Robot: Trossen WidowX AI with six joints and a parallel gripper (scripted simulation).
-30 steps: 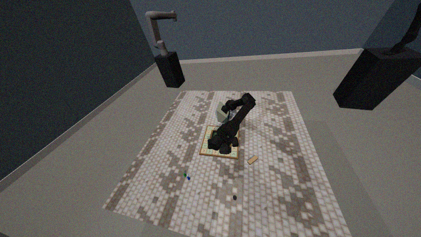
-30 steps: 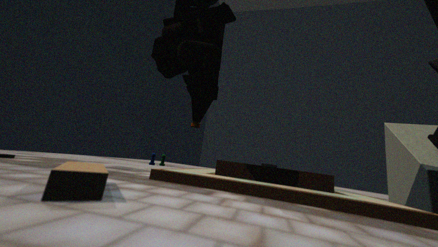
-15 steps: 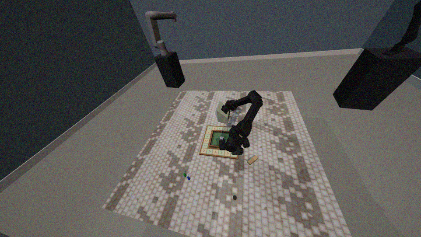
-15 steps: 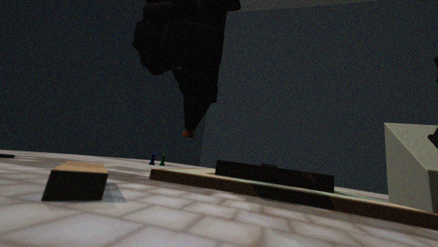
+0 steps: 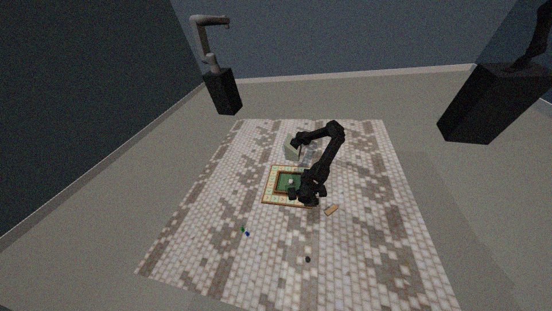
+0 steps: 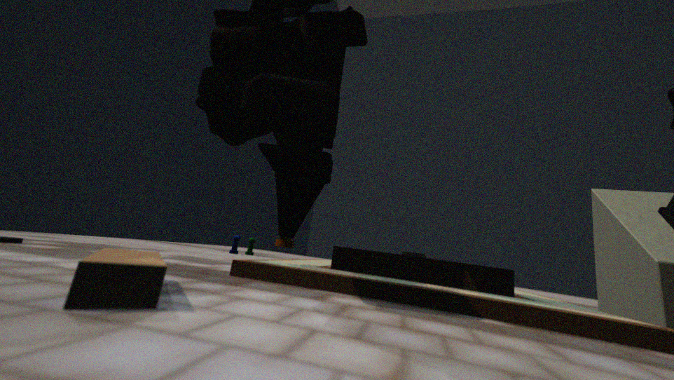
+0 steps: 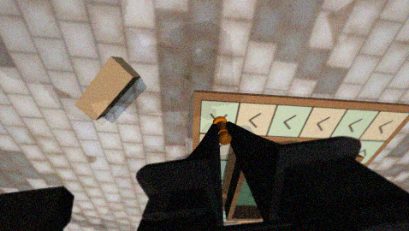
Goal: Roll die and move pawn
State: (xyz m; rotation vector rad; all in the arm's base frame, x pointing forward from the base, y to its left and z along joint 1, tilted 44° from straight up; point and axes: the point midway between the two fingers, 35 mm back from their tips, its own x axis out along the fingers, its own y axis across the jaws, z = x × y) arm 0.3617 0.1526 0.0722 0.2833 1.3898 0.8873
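My gripper tip is 10 cm past the white die, 12 cm to the left of it and 1 cm above it. The rest, counted from my gripper tip: small wooden block: 1 cm ahead, 13 cm to the left, 3 cm below; then orange pawn: 1 cm above; then green dice tray: 10 cm behind, 13 cm to the right, 3 cm below.
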